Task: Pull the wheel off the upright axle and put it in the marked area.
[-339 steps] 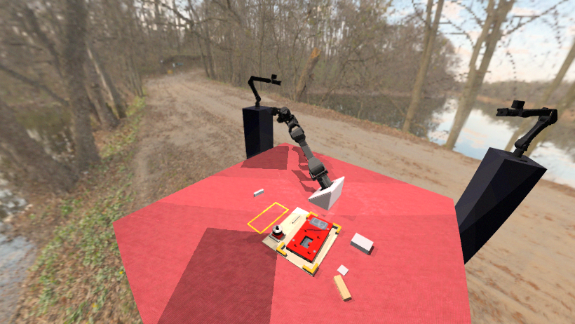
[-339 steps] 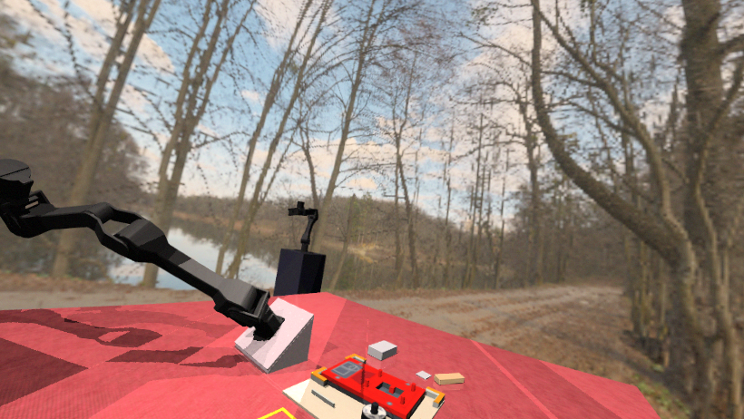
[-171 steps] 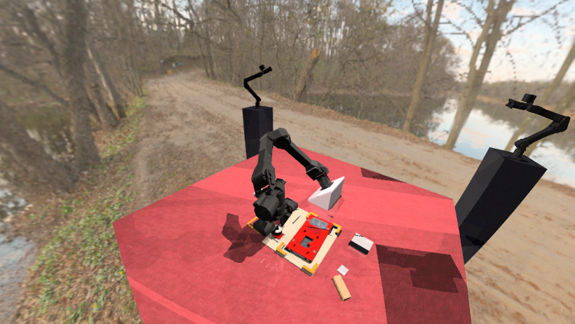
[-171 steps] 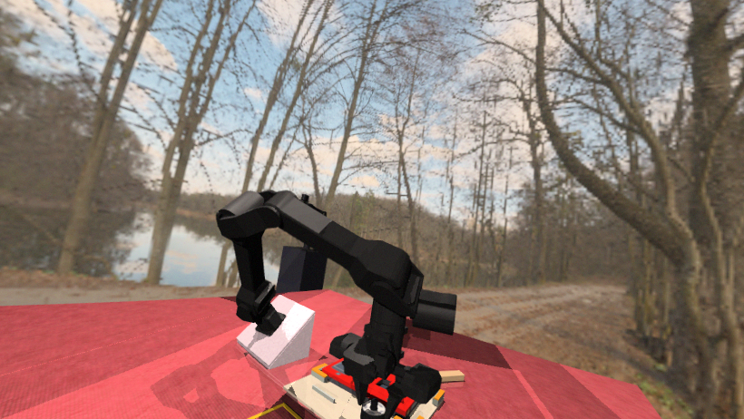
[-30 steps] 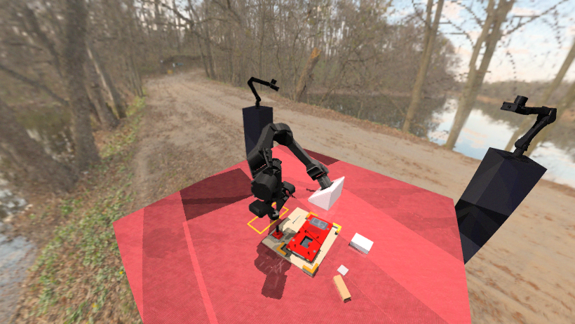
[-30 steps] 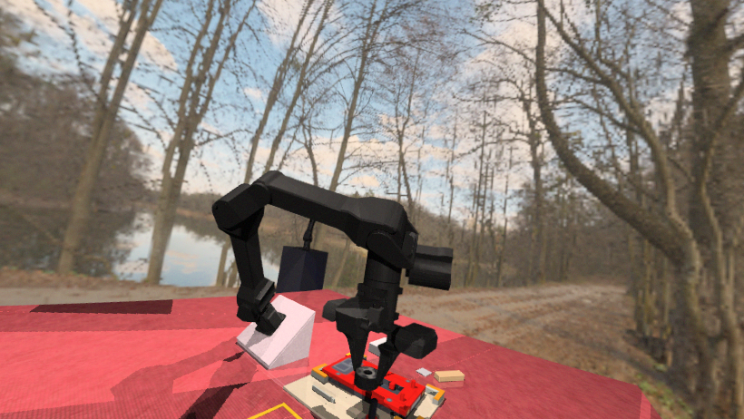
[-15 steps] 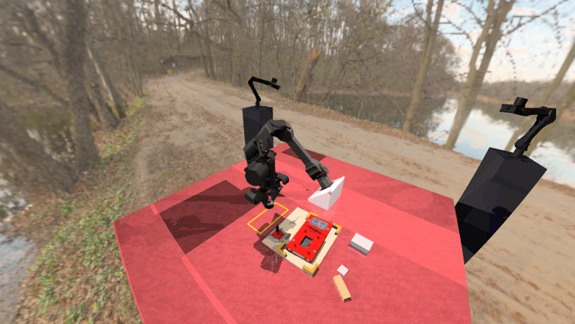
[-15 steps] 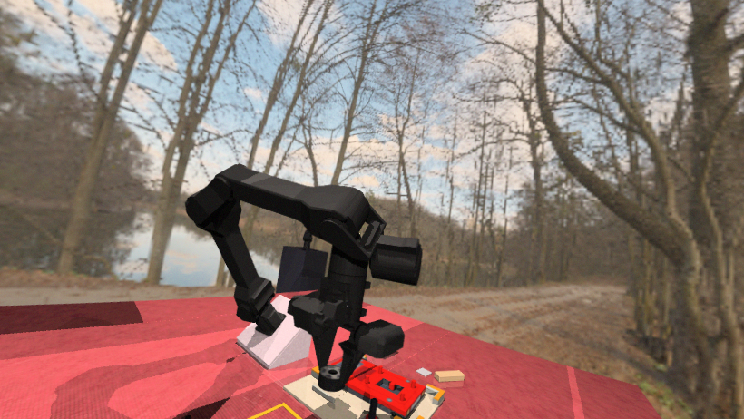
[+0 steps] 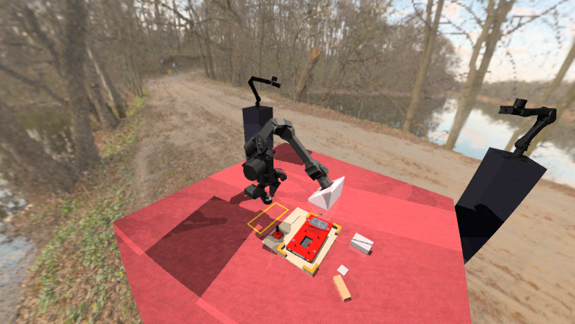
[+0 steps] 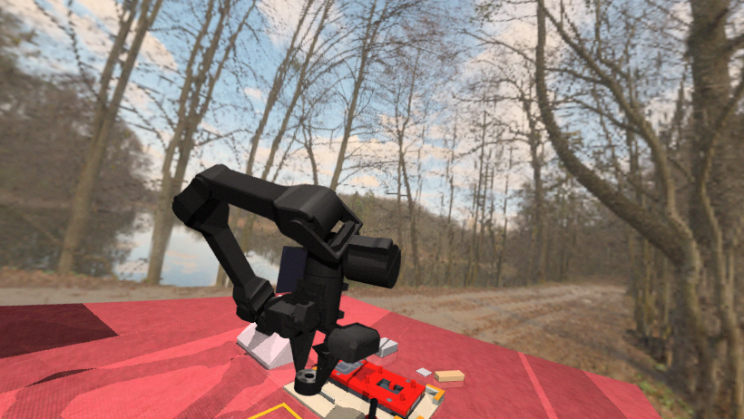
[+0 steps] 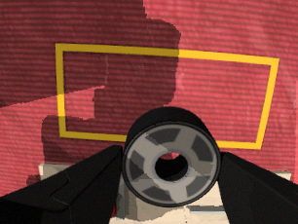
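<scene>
The wheel is right at my gripper tip. Also, from my gripper tip: wooden block: 390 mm to the left, 130 mm ahead, 100 mm below; thin dark post: 100 mm to the left, 70 mm below, 60 mm ahead.
</scene>
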